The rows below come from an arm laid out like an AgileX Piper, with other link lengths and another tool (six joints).
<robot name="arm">
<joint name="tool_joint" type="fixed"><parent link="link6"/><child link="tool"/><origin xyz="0.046 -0.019 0.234" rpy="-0.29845 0 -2.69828"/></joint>
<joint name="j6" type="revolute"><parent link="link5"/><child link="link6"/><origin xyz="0.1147 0 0" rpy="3.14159 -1.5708 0"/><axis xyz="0 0 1"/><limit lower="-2.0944" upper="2.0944"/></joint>
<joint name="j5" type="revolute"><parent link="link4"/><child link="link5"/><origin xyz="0 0 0" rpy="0 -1.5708 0"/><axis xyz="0 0 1"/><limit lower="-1.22" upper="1.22"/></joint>
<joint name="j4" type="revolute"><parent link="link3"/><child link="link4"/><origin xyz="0.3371 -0.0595 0" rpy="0.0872 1.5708 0"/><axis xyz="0 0 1"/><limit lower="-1.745" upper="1.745"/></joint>
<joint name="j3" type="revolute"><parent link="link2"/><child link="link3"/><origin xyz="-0.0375 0.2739 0" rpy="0 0 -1.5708"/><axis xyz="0 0 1"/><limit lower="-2.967" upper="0"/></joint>
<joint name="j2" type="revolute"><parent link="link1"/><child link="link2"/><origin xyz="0 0 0" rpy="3.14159 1.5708 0"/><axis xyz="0 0 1"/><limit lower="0" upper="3.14"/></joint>
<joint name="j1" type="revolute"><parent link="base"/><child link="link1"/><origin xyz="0 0 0.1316" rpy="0 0 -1.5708"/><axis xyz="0 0 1"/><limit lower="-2.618" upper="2.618"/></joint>
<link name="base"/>
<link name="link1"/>
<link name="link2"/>
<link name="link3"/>
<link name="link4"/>
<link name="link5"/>
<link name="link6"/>
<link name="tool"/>
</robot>
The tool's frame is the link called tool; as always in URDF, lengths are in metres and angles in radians.
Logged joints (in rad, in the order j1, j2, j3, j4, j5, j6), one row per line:
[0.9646, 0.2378, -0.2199, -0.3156, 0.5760, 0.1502]
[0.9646, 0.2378, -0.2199, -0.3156, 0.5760, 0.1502]
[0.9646, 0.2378, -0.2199, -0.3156, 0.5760, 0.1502]
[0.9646, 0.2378, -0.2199, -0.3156, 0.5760, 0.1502]
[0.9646, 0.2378, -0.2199, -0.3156, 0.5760, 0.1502]
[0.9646, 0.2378, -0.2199, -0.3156, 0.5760, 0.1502]
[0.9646, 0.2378, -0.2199, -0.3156, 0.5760, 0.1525]
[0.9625, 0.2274, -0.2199, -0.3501, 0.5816, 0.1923]
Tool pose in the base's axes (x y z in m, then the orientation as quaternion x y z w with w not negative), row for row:
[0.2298, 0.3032, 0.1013, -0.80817, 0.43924, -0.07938, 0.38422]
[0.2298, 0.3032, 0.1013, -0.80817, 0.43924, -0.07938, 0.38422]
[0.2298, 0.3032, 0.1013, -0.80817, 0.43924, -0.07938, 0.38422]
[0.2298, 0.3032, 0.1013, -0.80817, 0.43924, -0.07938, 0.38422]
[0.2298, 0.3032, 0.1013, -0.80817, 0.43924, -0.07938, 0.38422]
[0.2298, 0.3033, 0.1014, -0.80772, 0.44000, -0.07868, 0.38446]
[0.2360, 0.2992, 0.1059, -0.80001, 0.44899, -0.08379, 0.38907]
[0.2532, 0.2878, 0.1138, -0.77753, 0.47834, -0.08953, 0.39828]
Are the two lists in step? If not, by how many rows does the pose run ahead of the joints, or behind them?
The pose runs 1 row ahead of the joints: the pose in row i belongs to the joints in row i + 1.
